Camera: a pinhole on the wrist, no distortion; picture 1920 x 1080 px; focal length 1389.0 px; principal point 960.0 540.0 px. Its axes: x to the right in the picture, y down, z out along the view. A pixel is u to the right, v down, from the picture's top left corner.
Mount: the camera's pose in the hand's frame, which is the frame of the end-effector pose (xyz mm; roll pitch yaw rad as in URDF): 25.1 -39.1 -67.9 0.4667 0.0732 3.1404
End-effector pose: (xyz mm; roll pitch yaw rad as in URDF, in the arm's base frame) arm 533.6 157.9 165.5 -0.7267 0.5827 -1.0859
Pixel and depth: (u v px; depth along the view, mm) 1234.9 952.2 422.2
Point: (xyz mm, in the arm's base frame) 797.1 231.1 416.8
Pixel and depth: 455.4 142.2 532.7
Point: 1046.9 225.5 94.7
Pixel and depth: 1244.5 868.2 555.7
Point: 901.8 290.3 482.4
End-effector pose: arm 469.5 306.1 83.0 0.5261 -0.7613 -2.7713
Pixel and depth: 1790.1 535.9 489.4
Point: 916.5 496.4 160.3
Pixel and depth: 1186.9 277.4 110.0
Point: 494.7 299.4 106.2
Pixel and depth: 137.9 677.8 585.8
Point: 544.8 447.8 690.3
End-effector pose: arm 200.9 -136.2 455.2 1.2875 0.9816 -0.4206
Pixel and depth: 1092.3 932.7 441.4
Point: 148.3 -495.7 580.9
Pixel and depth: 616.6 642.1 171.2
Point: 234.9 -241.4 437.5
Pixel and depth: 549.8 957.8 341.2
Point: 218.7 -441.6 429.1
